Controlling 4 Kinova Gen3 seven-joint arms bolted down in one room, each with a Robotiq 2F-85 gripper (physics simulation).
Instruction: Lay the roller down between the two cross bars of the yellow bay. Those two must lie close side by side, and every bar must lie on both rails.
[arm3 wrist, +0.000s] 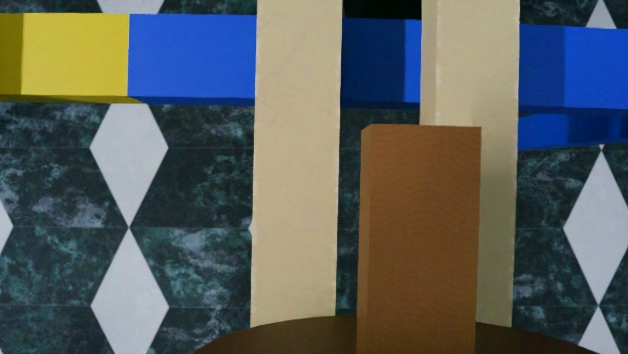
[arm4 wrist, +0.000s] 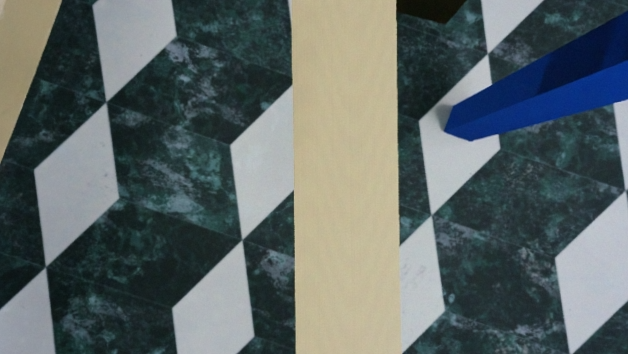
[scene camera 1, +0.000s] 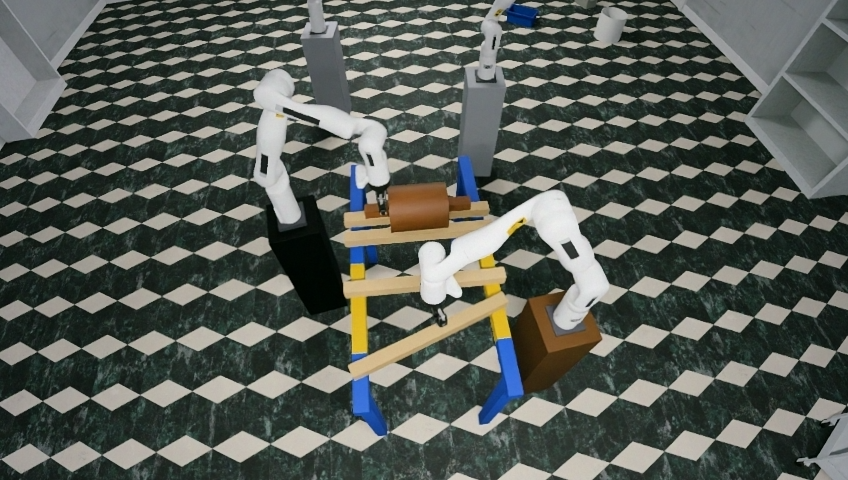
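In scene camera 1 the brown roller (scene camera 1: 418, 206) lies across the two far bars (scene camera 1: 360, 239) of the blue bay. The left arm's gripper (scene camera 1: 382, 209) is at its left handle; finger state unclear. One yellow-bay bar (scene camera 1: 380, 286) lies across both rails. The other bar (scene camera 1: 404, 347) slants, its left end near the yellow-blue border, its right end nearer the first bar. The right arm's gripper (scene camera 1: 440, 321) is at its middle; finger state unclear. The arm3 wrist view shows the roller's handle (arm3 wrist: 422, 235) over two bars (arm3 wrist: 297, 150); the arm4 wrist view, one bar (arm4 wrist: 347, 175). Neither shows fingers.
The left rail (scene camera 1: 358, 321) and right rail (scene camera 1: 501, 324) have yellow middles and blue ends. A black pedestal (scene camera 1: 303, 267) stands at the left, a brown pedestal (scene camera 1: 553, 350) at the right. Two arms on grey pedestals (scene camera 1: 483, 124) stand behind. A blue leg (arm4 wrist: 540, 95) shows beside the bar.
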